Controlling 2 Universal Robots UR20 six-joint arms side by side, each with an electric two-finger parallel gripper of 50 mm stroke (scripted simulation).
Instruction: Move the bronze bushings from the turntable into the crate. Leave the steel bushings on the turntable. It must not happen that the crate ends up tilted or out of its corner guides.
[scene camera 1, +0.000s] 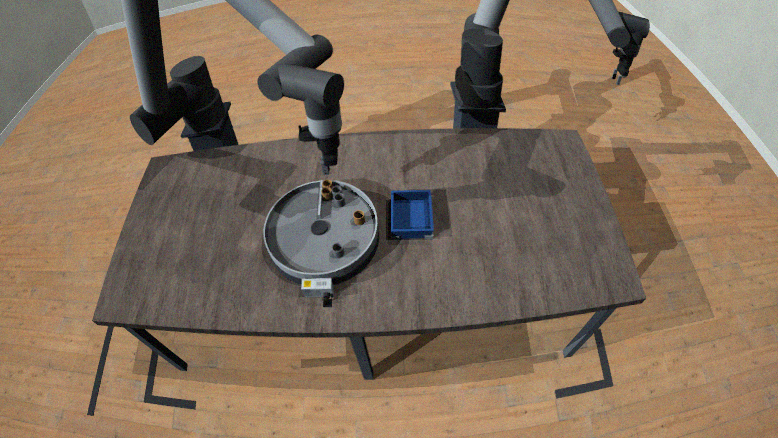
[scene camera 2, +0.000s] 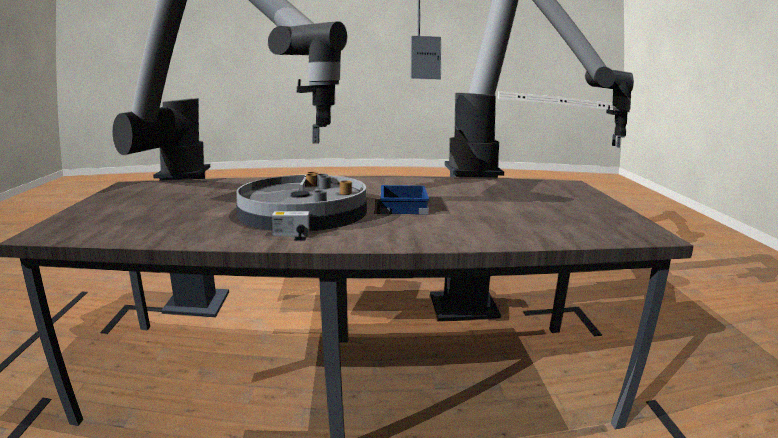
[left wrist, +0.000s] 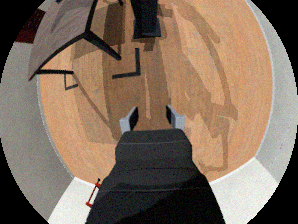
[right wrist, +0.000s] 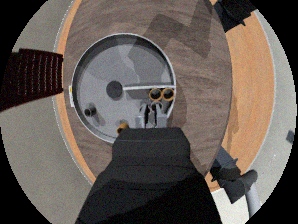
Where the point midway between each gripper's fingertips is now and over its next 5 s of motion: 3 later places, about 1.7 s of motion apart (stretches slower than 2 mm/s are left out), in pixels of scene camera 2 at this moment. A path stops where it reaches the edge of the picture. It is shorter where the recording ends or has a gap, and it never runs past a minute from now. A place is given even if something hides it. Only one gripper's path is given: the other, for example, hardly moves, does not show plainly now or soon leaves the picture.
The right gripper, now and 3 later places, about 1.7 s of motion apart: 315, 143; 325, 165; 326, 179; 326, 160
